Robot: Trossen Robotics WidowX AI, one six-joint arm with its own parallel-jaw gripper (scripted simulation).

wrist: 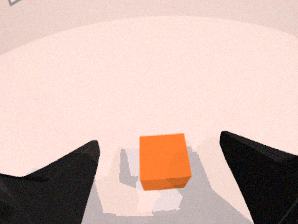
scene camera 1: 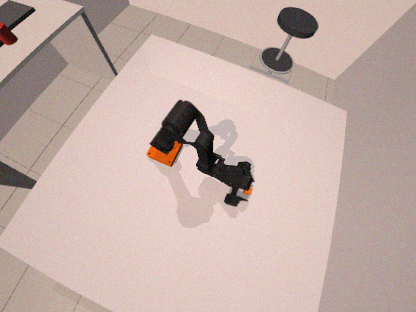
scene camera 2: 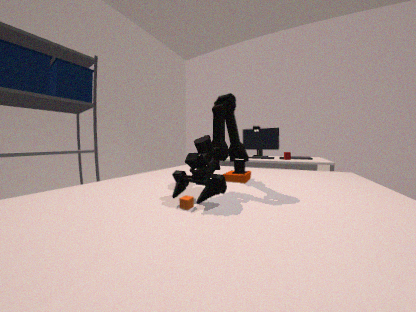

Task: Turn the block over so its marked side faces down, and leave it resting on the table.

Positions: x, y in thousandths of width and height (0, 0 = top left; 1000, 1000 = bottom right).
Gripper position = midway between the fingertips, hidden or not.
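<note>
In scene camera 2 I find my gripper (scene camera 2: 444, 643), open and holding nothing. The wrist view shows my gripper (wrist: 539, 636) too, and there I also see an orange block (wrist: 552, 734).
</note>
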